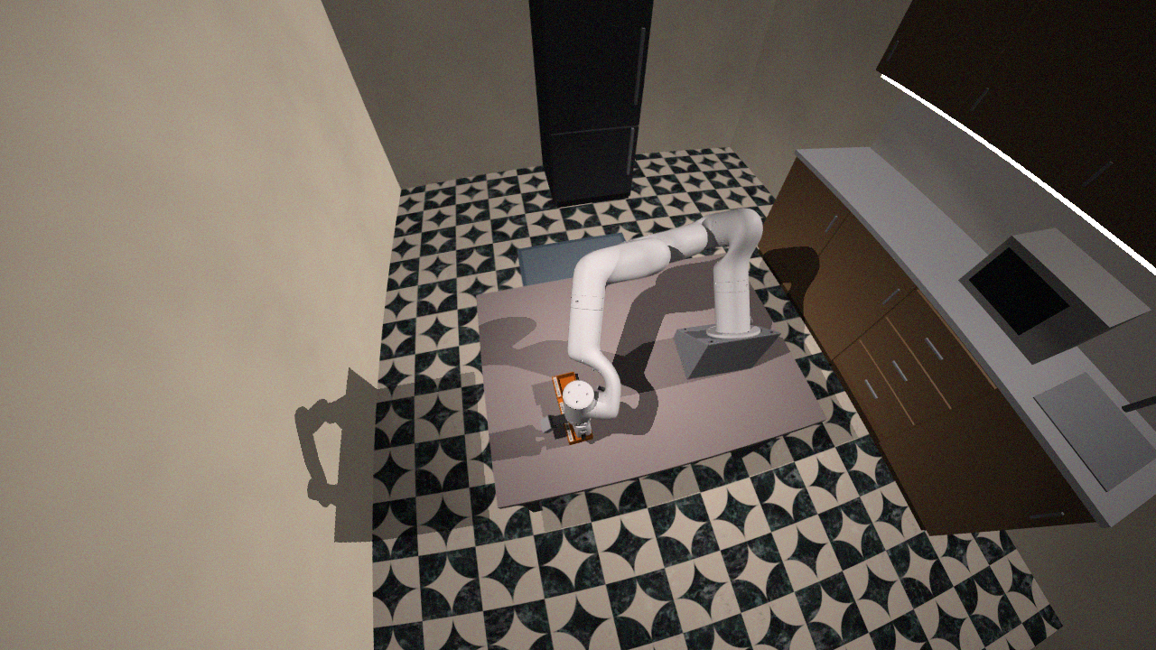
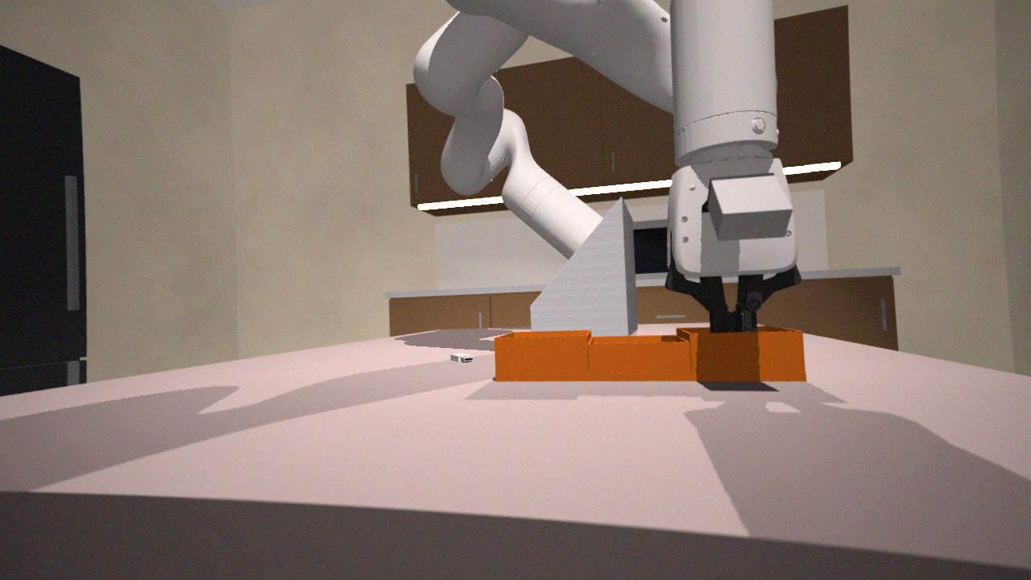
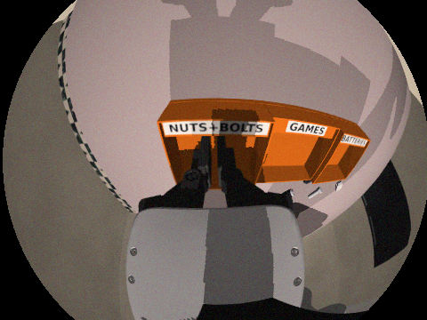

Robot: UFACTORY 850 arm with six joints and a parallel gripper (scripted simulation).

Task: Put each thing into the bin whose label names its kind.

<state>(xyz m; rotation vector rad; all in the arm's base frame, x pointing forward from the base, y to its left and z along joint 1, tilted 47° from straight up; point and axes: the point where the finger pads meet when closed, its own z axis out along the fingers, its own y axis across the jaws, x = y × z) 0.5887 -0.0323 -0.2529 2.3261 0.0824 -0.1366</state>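
Right now the black battery is 130 mm to the right of my hand, 120 mm behind it and 30 mm below it. The rest, counted from my hand: black nut (160 mm to the right, 70 mm behind, 30 mm below); joined orange bins (90 mm to the right, 20 mm below, 10 mm ahead); white domino (110 mm behind, 50 mm to the right, 30 mm below).
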